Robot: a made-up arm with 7 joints.
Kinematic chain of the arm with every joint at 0, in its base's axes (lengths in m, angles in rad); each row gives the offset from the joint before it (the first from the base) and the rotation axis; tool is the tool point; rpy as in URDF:
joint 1: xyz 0 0 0.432 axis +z
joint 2: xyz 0 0 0 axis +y
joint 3: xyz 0 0 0.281 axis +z
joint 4: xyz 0.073 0 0 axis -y
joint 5: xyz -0.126 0 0.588 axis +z
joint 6: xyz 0 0 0 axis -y
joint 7: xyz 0.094 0 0 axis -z
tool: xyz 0 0 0 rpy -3.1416 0 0
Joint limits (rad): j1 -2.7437..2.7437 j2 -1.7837..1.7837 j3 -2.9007..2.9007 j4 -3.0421..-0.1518 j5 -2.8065..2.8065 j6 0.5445..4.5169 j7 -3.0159..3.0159
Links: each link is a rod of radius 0.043 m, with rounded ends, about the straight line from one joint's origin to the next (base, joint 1, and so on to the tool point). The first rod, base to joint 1, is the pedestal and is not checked.
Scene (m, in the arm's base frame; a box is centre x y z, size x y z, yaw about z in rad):
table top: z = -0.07
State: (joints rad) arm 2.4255 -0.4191 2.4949 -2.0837 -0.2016 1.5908 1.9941
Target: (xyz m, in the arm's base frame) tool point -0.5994 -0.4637 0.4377
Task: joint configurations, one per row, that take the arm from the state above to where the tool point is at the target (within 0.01 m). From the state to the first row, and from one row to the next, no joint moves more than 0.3 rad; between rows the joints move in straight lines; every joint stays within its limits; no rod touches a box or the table.
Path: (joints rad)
1: 2.1281 -0.4108 2.2158 -2.0374 -0.2004 1.5968 1.9941
2: 1.8307 -0.4026 1.9368 -1.9911 -0.1992 1.6028 1.9941

